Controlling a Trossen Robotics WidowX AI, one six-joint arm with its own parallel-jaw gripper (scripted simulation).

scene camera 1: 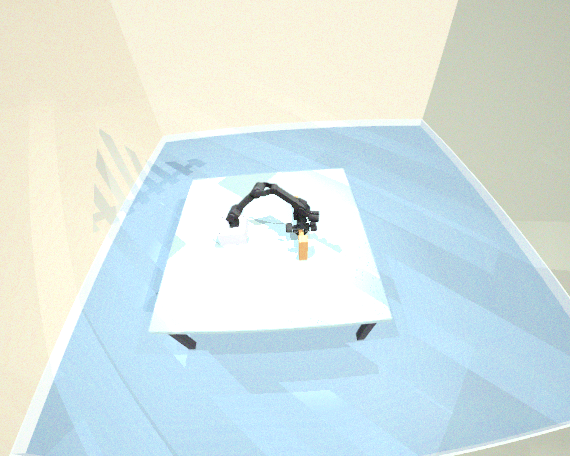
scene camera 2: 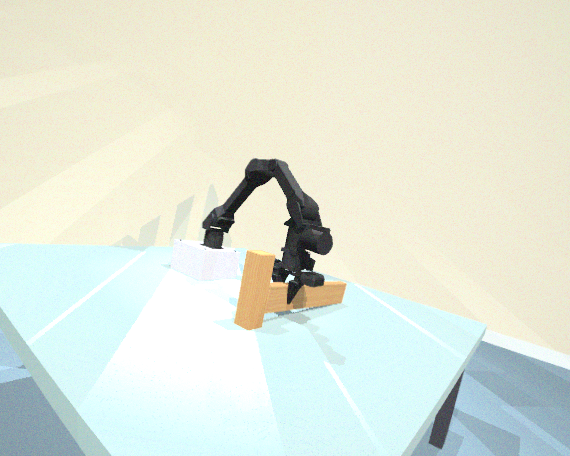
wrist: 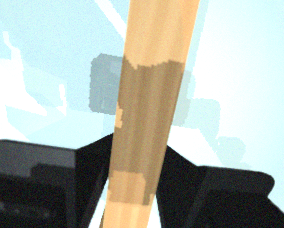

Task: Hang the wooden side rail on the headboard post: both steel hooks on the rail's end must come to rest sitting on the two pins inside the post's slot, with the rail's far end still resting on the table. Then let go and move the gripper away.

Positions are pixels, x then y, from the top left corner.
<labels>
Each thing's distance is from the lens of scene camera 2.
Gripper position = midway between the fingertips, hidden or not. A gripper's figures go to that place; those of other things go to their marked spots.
gripper [scene camera 2: 283, 301]: 94 cm
wooden side rail [scene camera 2: 333, 292]: 115 cm
</labels>
